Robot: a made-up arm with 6 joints. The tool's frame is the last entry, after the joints. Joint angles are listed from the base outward. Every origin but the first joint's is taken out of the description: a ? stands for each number. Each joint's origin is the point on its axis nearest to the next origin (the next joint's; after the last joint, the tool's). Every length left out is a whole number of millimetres.
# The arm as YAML. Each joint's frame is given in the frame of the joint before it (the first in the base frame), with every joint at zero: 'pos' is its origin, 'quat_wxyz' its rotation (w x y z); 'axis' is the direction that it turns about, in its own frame. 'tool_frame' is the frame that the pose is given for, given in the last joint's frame.
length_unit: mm
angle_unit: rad
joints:
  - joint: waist
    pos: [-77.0, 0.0, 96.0]
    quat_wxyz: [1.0, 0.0, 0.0, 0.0]
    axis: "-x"
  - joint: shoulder
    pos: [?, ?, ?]
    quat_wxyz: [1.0, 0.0, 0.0, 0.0]
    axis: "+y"
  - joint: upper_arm
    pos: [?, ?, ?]
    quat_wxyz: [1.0, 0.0, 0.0, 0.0]
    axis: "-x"
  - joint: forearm
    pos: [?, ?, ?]
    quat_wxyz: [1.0, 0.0, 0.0, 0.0]
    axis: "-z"
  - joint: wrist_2
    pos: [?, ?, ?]
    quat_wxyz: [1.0, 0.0, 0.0, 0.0]
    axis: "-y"
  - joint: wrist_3
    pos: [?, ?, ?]
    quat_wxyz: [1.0, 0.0, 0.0, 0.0]
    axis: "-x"
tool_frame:
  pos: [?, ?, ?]
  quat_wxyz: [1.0, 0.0, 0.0, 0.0]
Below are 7 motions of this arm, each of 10 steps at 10 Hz.
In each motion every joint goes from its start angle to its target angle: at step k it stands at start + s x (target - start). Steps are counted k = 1, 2, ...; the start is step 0. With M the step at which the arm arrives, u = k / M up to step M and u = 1 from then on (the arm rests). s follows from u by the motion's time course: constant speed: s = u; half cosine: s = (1 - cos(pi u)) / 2; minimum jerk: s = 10 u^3 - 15 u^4 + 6 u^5.
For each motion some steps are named. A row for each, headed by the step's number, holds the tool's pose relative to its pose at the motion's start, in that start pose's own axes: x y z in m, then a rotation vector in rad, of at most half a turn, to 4 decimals.
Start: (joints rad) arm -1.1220 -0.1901 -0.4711 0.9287 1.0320 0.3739
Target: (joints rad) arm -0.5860 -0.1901 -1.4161 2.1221 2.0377 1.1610
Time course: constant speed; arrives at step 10
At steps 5, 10:
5: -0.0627 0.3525 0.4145 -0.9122 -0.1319 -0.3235
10: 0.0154 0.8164 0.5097 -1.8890 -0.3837 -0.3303

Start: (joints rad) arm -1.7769 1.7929 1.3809 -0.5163 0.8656 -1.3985
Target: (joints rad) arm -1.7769 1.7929 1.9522 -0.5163 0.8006 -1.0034
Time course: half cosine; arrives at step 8
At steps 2, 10:
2: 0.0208 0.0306 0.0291 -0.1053 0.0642 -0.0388
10: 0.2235 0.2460 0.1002 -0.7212 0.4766 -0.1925

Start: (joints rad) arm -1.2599 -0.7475 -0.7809 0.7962 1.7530 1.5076
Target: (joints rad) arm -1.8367 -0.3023 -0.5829 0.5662 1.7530 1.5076
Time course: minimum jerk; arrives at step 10
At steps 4, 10:
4: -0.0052 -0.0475 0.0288 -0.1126 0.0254 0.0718
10: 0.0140 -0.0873 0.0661 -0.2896 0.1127 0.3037

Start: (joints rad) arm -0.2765 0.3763 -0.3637 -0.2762 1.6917 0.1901
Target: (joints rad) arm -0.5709 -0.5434 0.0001 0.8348 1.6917 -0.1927
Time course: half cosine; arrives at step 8
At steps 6, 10:
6: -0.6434 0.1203 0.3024 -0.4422 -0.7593 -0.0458
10: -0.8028 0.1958 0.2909 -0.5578 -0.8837 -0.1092

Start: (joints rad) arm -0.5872 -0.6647 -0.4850 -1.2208 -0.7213 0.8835
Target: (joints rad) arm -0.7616 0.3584 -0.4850 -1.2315 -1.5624 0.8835
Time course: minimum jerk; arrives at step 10
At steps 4, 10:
4: 0.1452 -0.0491 -0.1651 0.3112 0.1248 0.3020
10: 0.4637 0.1637 -0.5066 0.8502 0.0764 1.0950

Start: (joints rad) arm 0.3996 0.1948 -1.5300 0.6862 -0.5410 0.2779
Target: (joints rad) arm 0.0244 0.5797 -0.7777 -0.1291 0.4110 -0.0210
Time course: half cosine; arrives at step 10
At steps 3, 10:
3: -0.0072 0.0029 0.0317 -0.0513 -0.2237 -0.0071
10: 0.2252 0.0218 0.2858 -0.2238 -0.7960 0.3860

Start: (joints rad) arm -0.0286 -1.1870 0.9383 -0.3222 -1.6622 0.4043
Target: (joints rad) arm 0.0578 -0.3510 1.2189 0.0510 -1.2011 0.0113
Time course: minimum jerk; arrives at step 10
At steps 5, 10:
5: -0.1515 -0.1289 0.0984 0.0064 0.0270 -0.1060
10: -0.2907 -0.2062 0.2588 -0.0430 -0.0300 -0.2231

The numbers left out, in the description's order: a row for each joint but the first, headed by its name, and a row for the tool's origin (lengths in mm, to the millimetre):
shoulder: 0.0 -478.0 -80.0
upper_arm: -264.0 0.0 98.0
forearm: 0.0 0.0 222.0
wrist_2: -120.0 -280.0 0.0
wrist_3: -119.0 0.0 17.0
tool: 0.0 -365.0 115.0

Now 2 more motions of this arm.
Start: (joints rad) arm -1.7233 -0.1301 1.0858 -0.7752 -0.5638 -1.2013
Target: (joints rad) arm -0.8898 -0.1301 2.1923 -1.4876 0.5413 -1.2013
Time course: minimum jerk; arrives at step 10
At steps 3, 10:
3: -0.0181 0.1602 0.1262 -0.2547 0.0215 -0.0380
10: 0.2786 0.6146 0.2764 -0.8464 0.6316 -0.5161

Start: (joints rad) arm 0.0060 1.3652 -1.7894 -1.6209 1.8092 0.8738
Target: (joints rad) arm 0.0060 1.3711 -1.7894 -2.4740 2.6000 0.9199
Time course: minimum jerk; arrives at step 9
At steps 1, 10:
1: -0.0044 0.0012 -0.0065 0.0090 -0.0041 -0.0085
10: -0.3224 0.4259 -0.3632 0.6577 -0.0613 -0.8973

